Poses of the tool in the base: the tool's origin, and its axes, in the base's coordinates. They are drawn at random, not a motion.
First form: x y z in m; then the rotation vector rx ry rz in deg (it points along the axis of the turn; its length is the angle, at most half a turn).
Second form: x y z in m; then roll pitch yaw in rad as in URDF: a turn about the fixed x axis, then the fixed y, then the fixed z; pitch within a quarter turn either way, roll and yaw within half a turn. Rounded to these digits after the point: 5 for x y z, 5 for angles.
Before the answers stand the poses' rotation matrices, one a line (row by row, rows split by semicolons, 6 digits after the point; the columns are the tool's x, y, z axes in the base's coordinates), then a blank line. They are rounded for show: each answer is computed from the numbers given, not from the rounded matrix.
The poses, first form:
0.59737 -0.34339 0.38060 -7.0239 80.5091 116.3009
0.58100 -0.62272 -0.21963 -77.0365 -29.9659 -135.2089
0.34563 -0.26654 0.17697 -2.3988 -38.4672 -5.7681
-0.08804 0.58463 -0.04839 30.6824 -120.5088 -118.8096
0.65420 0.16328 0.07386 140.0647 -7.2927 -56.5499
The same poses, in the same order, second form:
-0.779550 -0.560132 0.280276; 0.459539 -0.207431 0.863595; -0.425589 0.802013 0.419105
-0.474119 0.490483 0.731189; -0.135628 -0.861235 0.489775; 0.869952 0.133042 0.474851
0.778306 0.106608 -0.618769; -0.079567 0.994282 0.071224; 0.622824 -0.006201 0.782338
-0.926894 -0.152486 -0.342951; -0.345081 -0.013109 0.938481; -0.147601 0.988219 -0.040470
0.733234 0.096188 -0.673138; -0.263817 -0.872158 -0.411996; -0.626712 0.479675 -0.614121

0.59737 -0.34339 0.38060 1.08926 0.43961 2.60894
0.58100 -0.62272 -0.21963 0.27317 -1.05510 -2.86297
0.34563 -0.26654 0.17697 -0.00793 -0.67235 -0.10188
-0.08804 0.58463 -0.04839 1.61173 0.14814 -2.78519
0.65420 0.16328 0.07386 2.47850 0.67733 -0.34538

